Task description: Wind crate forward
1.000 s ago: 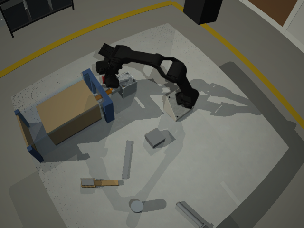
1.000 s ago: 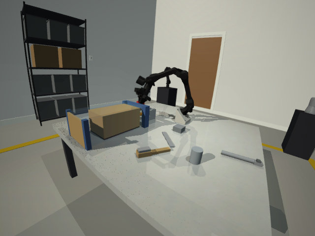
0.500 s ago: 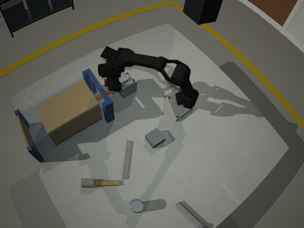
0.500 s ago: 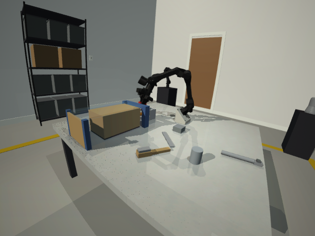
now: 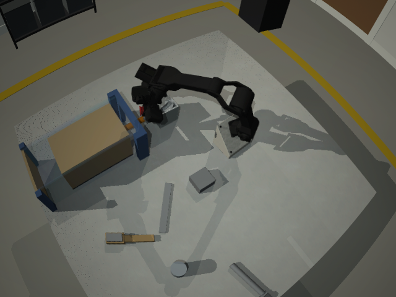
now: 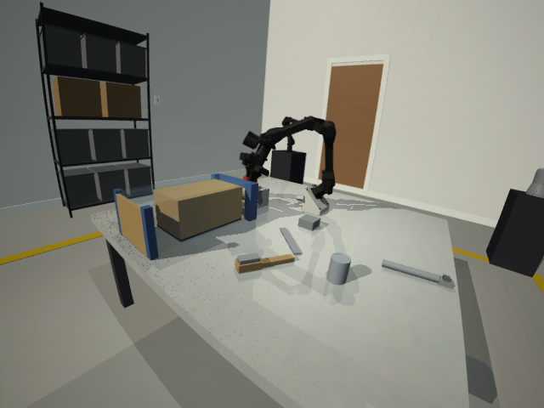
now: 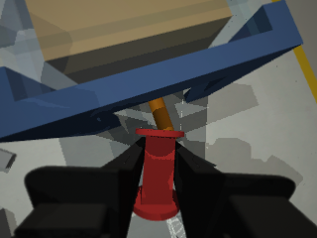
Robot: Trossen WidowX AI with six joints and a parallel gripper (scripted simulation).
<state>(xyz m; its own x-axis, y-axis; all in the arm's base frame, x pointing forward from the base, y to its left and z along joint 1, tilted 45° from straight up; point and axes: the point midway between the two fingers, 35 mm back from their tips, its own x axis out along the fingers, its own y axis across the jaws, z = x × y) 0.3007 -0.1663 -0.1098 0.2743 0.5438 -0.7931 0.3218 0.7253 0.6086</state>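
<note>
Right now my gripper tip is 5 cm past the winch handle, 1 cm to the left of it and 3 cm above it. The rest, counted from my gripper tip: red knob 2 cm behind, 1 cm to the left; grey winch 12 cm behind, 4 cm to the right, 10 cm below; blue frame 5 cm ahead, 2 cm to the right, 3 cm below.
</note>
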